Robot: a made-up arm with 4 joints.
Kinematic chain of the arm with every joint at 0, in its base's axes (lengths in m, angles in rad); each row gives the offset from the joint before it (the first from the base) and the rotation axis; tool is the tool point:
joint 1: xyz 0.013 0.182 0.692 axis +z
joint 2: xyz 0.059 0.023 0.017 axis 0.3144 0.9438 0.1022
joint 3: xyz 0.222 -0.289 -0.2 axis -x
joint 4: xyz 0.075 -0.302 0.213 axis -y
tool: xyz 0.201 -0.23 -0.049
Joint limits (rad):
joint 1: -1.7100..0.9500
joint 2: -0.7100..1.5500
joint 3: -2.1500..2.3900
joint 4: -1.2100..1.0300
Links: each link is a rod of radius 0.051 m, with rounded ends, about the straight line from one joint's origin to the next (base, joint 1, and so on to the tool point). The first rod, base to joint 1, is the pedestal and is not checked.
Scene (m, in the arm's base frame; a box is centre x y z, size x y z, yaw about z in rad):
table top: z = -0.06
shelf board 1: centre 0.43 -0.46 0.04 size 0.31 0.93 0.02 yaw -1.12
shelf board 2: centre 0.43 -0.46 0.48 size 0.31 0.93 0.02 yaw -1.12
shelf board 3: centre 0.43 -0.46 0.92 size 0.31 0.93 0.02 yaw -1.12
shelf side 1: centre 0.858 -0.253 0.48 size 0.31 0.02 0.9 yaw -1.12
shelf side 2: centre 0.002 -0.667 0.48 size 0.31 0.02 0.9 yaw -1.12
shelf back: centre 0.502 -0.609 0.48 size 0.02 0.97 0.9 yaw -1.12
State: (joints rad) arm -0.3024 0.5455 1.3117 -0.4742
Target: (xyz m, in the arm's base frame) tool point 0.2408 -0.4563 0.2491
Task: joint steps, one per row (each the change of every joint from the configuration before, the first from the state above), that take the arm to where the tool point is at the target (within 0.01 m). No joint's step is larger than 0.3 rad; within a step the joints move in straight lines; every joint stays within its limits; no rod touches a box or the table.
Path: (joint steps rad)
1: 0.0855 0.2272 0.1674 0.1528
2: 0.0855 0.2272 0.1673 0.1528
3: 0.0854 0.2272 0.1674 0.1529
4: 0.0855 0.2272 0.1674 0.1528
5: -0.0494 -0.0106 -0.2299 -0.1576
6: -0.0495 -0.0106 -0.2299 -0.1576
7: -0.0494 -0.0106 -0.2299 -0.1575
8: -0.0495 -0.0106 -0.2299 -0.1576
9: -0.1163 -0.1752 -0.1540 0.0224
10: -0.1163 -0.1752 -0.1540 0.0225

